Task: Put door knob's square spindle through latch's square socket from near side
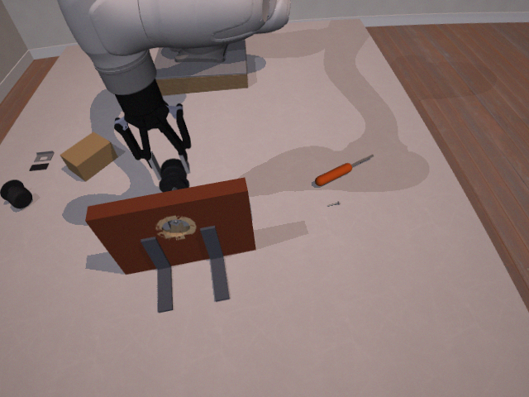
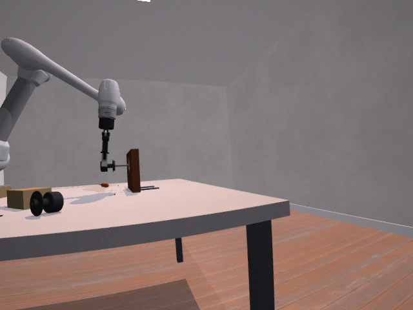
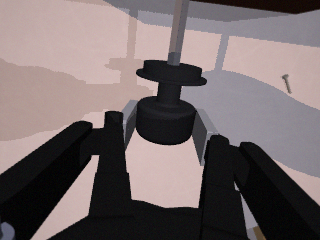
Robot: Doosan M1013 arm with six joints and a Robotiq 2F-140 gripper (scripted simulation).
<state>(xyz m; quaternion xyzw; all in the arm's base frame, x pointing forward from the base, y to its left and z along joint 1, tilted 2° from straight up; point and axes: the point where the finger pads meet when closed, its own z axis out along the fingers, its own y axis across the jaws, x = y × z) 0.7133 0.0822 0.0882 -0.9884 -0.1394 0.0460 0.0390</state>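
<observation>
Now: hand 13 cm short of the latch socket, 4 cm to the right of it and 3 cm above it. Also, from my hand: tan box: 33 cm to the right, 16 cm behind, 13 cm below; then brown wood panel: 13 cm ahead, 5 cm below, 4 cm to the left; then screw: 38 cm to the left, 16 cm below, 3 cm behind.
</observation>
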